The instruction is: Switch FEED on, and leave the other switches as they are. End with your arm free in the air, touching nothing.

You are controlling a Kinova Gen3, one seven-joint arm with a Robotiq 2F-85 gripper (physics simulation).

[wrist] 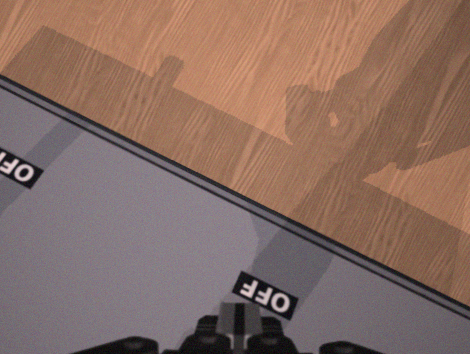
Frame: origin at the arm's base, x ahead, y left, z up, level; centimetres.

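Seen in the pictures: gripper, fingertip midpoint: (239, 329).
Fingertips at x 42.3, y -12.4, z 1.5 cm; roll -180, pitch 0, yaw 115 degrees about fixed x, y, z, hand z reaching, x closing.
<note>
Offsets run from my fingertips to a thing's middle. "spot": to the spot under its first point. Level surfaces: height alone.
My gripper (239, 329) is shut with nothing between its fingers, at the bottom middle of the wrist view. It is over a grey switch panel @(spot: dx -2.3, dy -5.4, dz -3.3 cm) (150, 200) with a dark edge. A black label reading OFF @(dx -1.0, dy +0.7, dz -2.5 cm) (265, 295) lies just beyond the fingertips, upside down in the view. Another OFF label @(spot: dx -1.1, dy -10.9, dz -2.5 cm) (19, 169), partly cut off, is at the left edge. No switch lever and no FEED label show in this view. Whether the fingertips touch anything cannot be told.
A wooden table top @(dz -10.2 cm) (225, 45) lies beyond the panel's dark edge, which runs from upper left to lower right. Shadows of the panel, of a short peg-like part and of the arm fall on the wood. A shadow band crosses the panel near the fingers.
</note>
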